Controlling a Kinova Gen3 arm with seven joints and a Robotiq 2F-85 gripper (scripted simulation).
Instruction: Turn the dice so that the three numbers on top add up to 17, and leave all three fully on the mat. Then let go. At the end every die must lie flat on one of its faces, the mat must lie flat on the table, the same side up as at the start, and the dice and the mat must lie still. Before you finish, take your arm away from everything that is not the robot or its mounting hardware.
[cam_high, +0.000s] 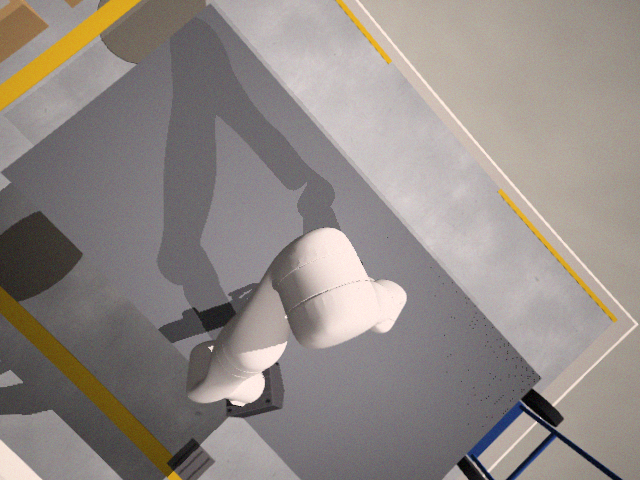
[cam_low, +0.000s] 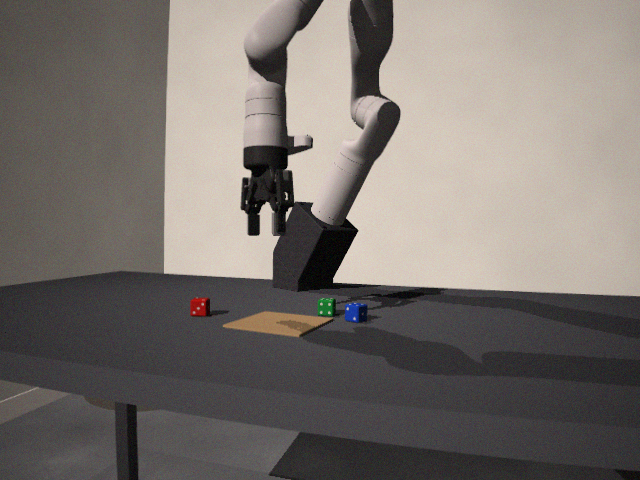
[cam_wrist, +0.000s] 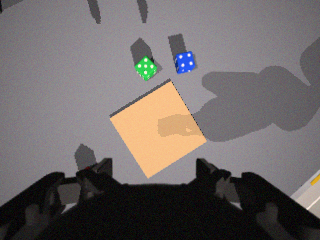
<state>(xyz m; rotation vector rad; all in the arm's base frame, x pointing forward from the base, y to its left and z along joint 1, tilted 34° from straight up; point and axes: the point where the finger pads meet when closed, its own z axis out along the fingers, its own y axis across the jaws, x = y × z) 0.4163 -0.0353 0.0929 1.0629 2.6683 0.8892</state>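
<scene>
Right now my hand is 20 mm past the red die, 140 mm to the left of it and 140 mm above it. The rest, counted from my hand: green die: 120 mm behind, 80 mm to the left, 140 mm below; tan mat: 10 mm behind, 20 mm to the left, 150 mm below; blue die: 80 mm behind, 140 mm to the left, 140 mm below.
</scene>
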